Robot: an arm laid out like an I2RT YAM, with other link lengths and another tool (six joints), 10 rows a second.
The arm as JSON. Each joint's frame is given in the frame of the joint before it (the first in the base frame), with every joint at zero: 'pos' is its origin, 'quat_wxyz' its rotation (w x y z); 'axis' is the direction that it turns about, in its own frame. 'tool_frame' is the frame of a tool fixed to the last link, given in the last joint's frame.
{
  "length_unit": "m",
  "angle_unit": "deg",
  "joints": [
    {
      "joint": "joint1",
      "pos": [
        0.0,
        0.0,
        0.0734
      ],
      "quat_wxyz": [
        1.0,
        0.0,
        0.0,
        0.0
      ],
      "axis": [
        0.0,
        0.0,
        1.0
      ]
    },
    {
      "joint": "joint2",
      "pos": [
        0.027,
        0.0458,
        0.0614
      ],
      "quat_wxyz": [
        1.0,
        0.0,
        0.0,
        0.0
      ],
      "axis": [
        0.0,
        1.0,
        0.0
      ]
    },
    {
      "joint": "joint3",
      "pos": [
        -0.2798,
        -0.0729,
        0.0
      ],
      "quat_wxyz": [
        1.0,
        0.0,
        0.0,
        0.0
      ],
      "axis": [
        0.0,
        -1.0,
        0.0
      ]
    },
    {
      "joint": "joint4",
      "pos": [
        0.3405,
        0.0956,
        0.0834
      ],
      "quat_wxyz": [
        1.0,
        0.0,
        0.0,
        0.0
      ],
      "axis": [
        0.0,
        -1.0,
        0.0
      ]
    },
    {
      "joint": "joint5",
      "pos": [
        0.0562,
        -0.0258,
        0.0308
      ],
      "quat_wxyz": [
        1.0,
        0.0,
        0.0,
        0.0
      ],
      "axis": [
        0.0,
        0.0,
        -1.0
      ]
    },
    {
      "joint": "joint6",
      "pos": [
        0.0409,
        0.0,
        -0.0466
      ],
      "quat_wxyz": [
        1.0,
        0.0,
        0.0,
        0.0
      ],
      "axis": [
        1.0,
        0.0,
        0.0
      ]
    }
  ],
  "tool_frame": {
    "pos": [
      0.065,
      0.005,
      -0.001
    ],
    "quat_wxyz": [
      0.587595,
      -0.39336,
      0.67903,
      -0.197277
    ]
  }
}
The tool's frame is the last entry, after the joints.
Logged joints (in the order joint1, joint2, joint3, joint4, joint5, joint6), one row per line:
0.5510, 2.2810, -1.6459, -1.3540, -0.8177, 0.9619
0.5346, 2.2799, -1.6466, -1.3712, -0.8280, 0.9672
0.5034, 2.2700, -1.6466, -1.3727, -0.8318, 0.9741
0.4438, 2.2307, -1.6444, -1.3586, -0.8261, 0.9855
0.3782, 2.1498, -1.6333, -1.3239, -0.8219, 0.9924
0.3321, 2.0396, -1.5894, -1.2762, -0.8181, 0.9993
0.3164, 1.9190, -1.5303, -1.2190, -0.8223, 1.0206
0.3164, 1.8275, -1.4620, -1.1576, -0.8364, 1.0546
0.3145, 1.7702, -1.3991, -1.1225, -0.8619, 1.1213
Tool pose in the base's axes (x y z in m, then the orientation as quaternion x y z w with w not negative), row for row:
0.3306, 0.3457, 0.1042, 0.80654, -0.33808, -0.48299, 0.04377
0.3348, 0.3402, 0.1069, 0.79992, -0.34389, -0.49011, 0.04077
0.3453, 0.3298, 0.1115, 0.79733, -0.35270, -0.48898, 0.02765
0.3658, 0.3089, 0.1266, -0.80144, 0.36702, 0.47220, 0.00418
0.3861, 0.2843, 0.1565, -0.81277, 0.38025, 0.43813, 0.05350
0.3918, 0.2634, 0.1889, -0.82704, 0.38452, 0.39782, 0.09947
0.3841, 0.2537, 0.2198, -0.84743, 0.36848, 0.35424, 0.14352
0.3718, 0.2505, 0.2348, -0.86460, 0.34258, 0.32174, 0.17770
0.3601, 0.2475, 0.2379, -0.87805, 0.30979, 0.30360, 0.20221
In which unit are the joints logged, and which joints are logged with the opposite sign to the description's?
The joints are logged in radians. Opposite sign: joint3, joint6.
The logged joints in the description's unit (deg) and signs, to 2 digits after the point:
31.57, 130.69, 94.30, -77.58, -46.85, -55.11
30.63, 130.63, 94.34, -78.56, -47.44, -55.42
28.84, 130.06, 94.34, -78.65, -47.66, -55.81
25.43, 127.81, 94.22, -77.84, -47.33, -56.46
21.67, 123.17, 93.58, -75.85, -47.09, -56.86
19.03, 116.86, 91.07, -73.12, -46.87, -57.26
18.13, 109.95, 87.68, -69.84, -47.11, -58.48
18.13, 104.71, 83.77, -66.33, -47.92, -60.42
18.02, 101.42, 80.16, -64.31, -49.38, -64.25

